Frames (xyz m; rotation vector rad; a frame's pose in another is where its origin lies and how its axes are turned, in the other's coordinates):
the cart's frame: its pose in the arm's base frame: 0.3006 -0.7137 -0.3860 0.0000 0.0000 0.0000
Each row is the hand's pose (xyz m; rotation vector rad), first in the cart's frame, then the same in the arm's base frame.
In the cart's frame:
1: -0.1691 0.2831 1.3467 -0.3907 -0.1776 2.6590
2: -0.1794 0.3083 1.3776 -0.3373 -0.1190 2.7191
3: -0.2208 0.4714 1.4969 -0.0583 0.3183 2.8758
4: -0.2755 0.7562 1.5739 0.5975 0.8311 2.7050
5: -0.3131 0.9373 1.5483 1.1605 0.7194 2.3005
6: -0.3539 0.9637 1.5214 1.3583 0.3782 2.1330
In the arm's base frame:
1: 0.1315 -0.4306 0.9607 -0.3907 -0.1776 2.6590
2: 0.1212 -0.4054 0.9916 -0.3373 -0.1190 2.7191
3: 0.0798 -0.2423 1.1109 -0.0583 0.3183 2.8758
4: 0.0251 0.0425 1.1879 0.5975 0.8311 2.7050
5: -0.0125 0.2236 1.1623 1.1605 0.7194 2.3005
6: -0.0533 0.2500 1.1354 1.3583 0.3782 2.1330

